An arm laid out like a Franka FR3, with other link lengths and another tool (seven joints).
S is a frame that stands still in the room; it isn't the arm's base.
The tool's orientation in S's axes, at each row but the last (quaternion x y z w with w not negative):
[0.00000 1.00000 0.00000 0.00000]
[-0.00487 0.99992 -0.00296 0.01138]
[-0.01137 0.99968 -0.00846 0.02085]
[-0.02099 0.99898 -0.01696 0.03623]
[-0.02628 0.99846 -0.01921 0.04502]
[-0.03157 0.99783 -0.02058 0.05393]
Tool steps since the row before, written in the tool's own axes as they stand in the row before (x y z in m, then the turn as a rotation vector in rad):
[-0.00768 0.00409 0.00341 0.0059 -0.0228 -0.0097]
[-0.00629 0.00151 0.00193 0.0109 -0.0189 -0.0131]
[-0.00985 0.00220 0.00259 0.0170 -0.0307 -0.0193]
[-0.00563 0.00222 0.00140 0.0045 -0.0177 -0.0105]
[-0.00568 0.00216 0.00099 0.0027 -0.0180 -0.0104]
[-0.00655 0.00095 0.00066 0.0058 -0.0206 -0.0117]
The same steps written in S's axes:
[0.00768 0.00409 -0.00341 -0.0059 -0.0228 0.0097]
[0.00632 0.00156 -0.00180 -0.0110 -0.0189 0.0130]
[0.00990 0.00238 -0.00222 -0.0171 -0.0308 0.0191]
[0.00562 0.00241 -0.00107 -0.0045 -0.0175 0.0108]
[0.00563 0.00243 -0.00057 -0.0027 -0.0177 0.0108]
[0.00651 0.00135 0.00000 -0.0058 -0.0205 0.0119]

